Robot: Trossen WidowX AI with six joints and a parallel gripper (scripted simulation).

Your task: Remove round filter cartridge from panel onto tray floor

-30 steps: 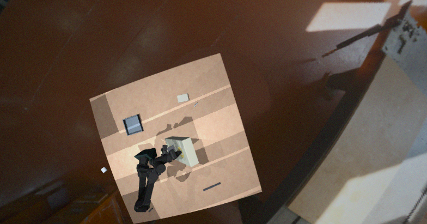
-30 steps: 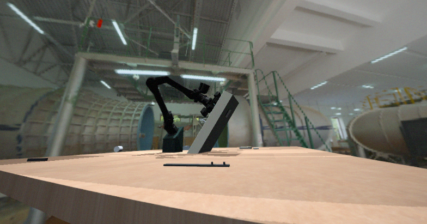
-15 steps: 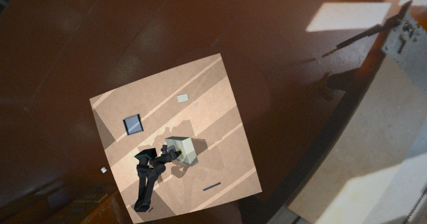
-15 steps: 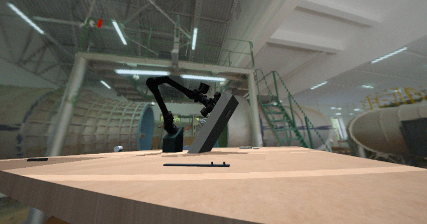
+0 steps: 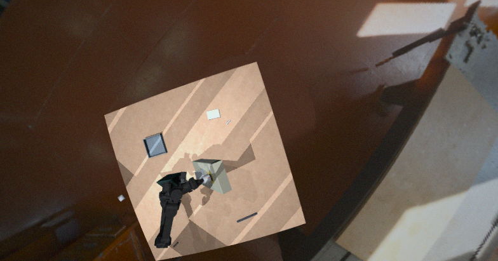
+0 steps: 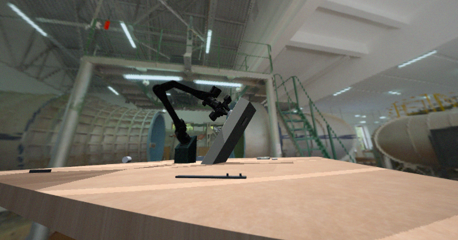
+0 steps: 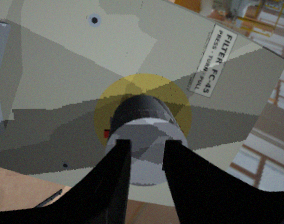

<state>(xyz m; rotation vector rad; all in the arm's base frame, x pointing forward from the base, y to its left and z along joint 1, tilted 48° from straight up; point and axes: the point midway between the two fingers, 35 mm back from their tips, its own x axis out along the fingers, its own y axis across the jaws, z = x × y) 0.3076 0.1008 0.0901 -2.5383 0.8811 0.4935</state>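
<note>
Now: the grey bracket 50 mm behind my gripper tip and 120 mm below it. Also, from my gripper tip: pin: 210 mm ahead, 280 mm to the left, 280 mm below; then grey service panel: 10 mm to the right, 100 mm below; then round grey filter cartridge: 10 mm ahead, 10 mm below.
</note>
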